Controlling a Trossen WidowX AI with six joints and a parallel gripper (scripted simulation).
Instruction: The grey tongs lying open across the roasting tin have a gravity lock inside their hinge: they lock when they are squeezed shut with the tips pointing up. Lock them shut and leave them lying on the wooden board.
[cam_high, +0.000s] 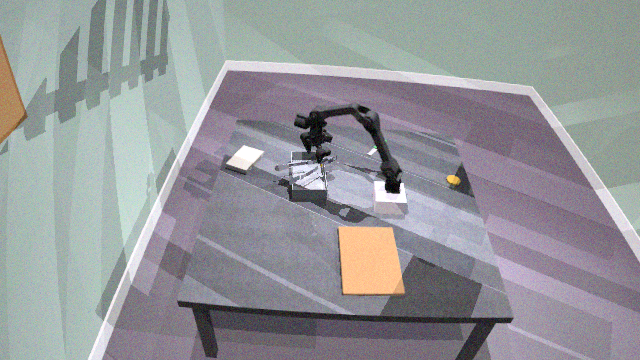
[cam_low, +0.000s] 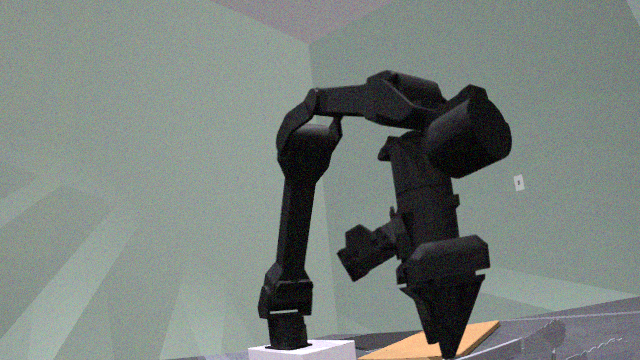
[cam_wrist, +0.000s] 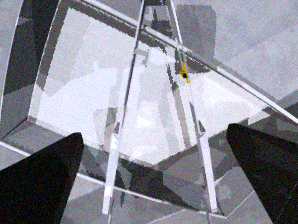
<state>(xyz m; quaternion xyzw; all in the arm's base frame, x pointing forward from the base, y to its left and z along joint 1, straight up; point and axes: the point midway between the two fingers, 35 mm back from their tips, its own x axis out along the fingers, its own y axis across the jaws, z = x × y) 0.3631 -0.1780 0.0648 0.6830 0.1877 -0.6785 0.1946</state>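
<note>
Now: gripper tip 4 cm past the yellow piece, 1 cm to the right of it and 4 cm above it. From my gripper tip the other things lie so: wooden board 23 cm behind, 55 cm to the left, 10 cm below; then roasting tin 3 cm ahead, 2 cm to the left, 8 cm below; then flat block 35 cm ahead, 10 cm to the right, 9 cm below.
</note>
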